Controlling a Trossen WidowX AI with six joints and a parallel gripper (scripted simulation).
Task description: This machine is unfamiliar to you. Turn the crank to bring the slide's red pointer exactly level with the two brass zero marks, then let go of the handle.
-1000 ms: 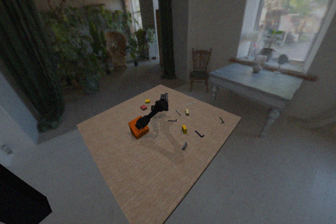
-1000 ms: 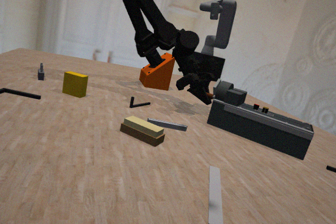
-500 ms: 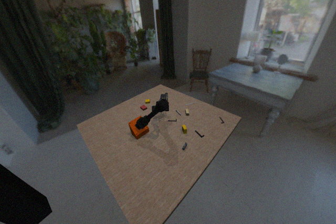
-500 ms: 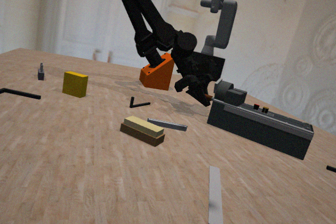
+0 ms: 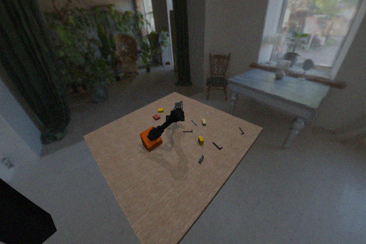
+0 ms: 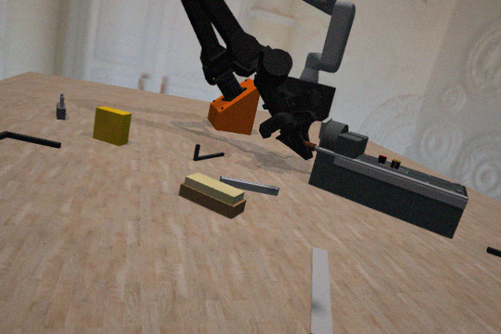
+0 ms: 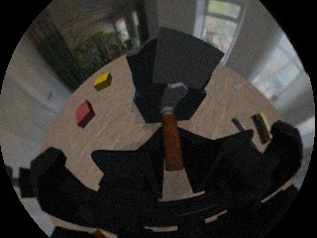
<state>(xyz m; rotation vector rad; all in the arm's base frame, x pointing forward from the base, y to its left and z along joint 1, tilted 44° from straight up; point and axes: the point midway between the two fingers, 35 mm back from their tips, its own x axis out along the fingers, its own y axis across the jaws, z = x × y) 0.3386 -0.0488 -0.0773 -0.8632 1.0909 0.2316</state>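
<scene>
Now: the brown crank handle 30 mm above my gripper tip, 20 mm behind it and 10 mm to the right of it. Round my gripper tip: red pointer (120 mm ahead, 70 mm to the left, 50 mm above); red block (240 mm to the left, 70 mm behind, 20 mm below); grey bar (180 mm to the right, 80 mm ahead, 30 mm below).
</scene>
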